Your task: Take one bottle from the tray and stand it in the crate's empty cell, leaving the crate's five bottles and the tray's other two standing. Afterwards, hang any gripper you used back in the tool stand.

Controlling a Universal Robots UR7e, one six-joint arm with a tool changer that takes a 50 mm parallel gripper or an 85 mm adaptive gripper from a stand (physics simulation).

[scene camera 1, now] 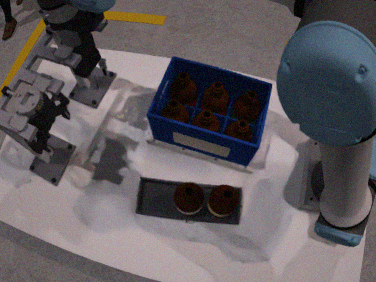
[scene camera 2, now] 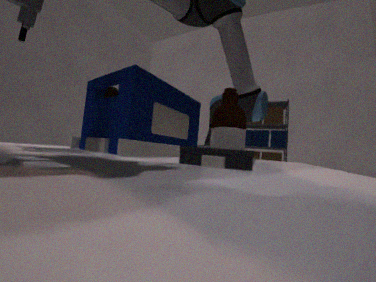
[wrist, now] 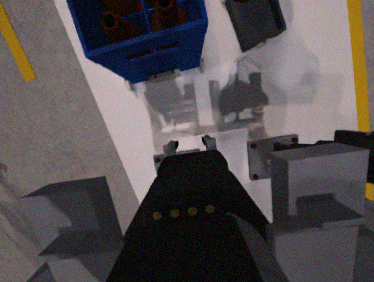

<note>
In view: a white-labelled bottle (scene camera 1: 188,197), a pale-yellow-labelled bottle (scene camera 1: 223,200) and a dark gripper (scene camera 1: 33,106).
The wrist view misses the pale-yellow-labelled bottle: it is out of frame. Scene camera 2 does not show the dark gripper: it is out of frame.
</note>
